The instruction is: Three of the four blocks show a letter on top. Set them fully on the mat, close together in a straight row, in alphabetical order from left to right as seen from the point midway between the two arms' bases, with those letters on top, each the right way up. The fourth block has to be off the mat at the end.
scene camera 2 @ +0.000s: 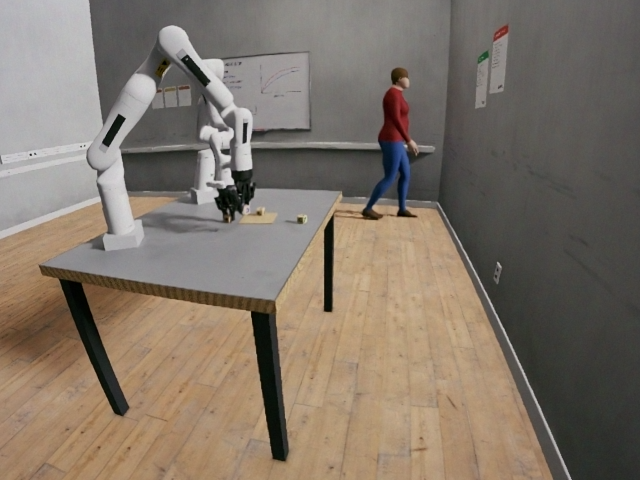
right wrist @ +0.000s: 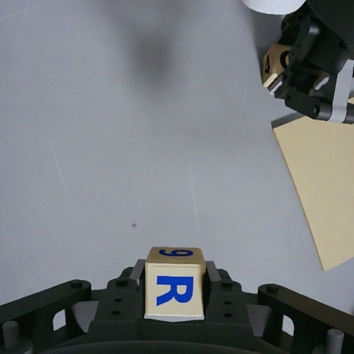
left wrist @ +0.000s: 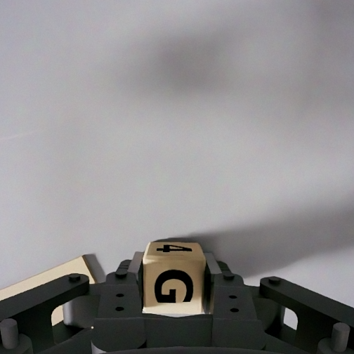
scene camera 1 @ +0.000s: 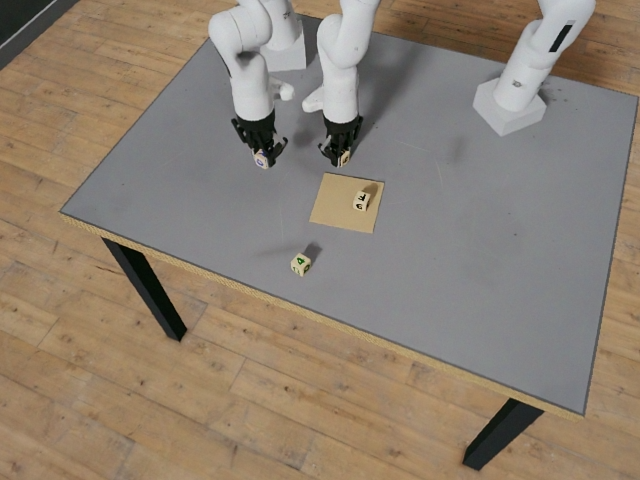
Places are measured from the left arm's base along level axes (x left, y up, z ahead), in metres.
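Pixels of known places: left gripper, between the fingertips: (scene camera 2: 229, 221) (scene camera 1: 341, 161); right gripper, between the fingertips: (scene camera 2: 244, 212) (scene camera 1: 264, 162); left arm's base, origin of its link: (scene camera 2: 204, 189) (scene camera 1: 512, 95); right arm's base, origin of its link: (scene camera 2: 122, 228) (scene camera 1: 281, 38).
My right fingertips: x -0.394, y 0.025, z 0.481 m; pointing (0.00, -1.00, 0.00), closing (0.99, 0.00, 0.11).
Observation:
For each thing: its top centre in the pictures, then the offset to it from my right fingertips. Level surfaces: height alone.
- black G block, centre of its top: (scene camera 1: 340, 152) dx +0.108, dy -0.052, dz -0.144 m
- mat, centre of its top: (scene camera 1: 347, 201) (scene camera 2: 258, 217) dx +0.181, dy -0.078, dz -0.045 m
- blue R block, centre of its top: (scene camera 1: 263, 153) (scene camera 2: 243, 205) dx +0.000, dy +0.026, dz -0.002 m
- black-marked block, centre of its top: (scene camera 1: 362, 197) (scene camera 2: 260, 208) dx +0.214, dy -0.048, dz -0.050 m
- green-marked block, centre of its top: (scene camera 1: 300, 260) (scene camera 2: 301, 215) dx +0.180, dy -0.052, dz +0.150 m
- grey table, height of its surface: dy -0.082 m
My left gripper (scene camera 1: 341, 159) (scene camera 2: 227, 215) (left wrist: 173, 268) (right wrist: 279, 73) is shut on the black G block (scene camera 1: 345, 157) (left wrist: 173, 286) (right wrist: 273, 65), G on top, low at the table just behind the mat (scene camera 1: 333, 201) (scene camera 2: 258, 219) (left wrist: 45, 280) (right wrist: 317, 170). My right gripper (scene camera 1: 265, 158) (scene camera 2: 246, 204) (right wrist: 175, 276) is shut on the blue R block (scene camera 1: 261, 160) (scene camera 2: 246, 210) (right wrist: 174, 291), R on top, held above the table left of the mat in scene camera 1. A black-marked block (scene camera 1: 361, 200) (scene camera 2: 261, 211) sits on the mat's right part, its top mark resembling F. A green-marked block (scene camera 1: 300, 264) (scene camera 2: 301, 219) has 4 on top and lies off the mat.
The grey table (scene camera 1: 465, 248) (scene camera 2: 206, 253) carries both arms' white bases along its far side in scene camera 1. The two grippers are side by side, with a modest gap between them. The green-marked block is near the front table edge. A person (scene camera 2: 395, 118) stands beyond the table.

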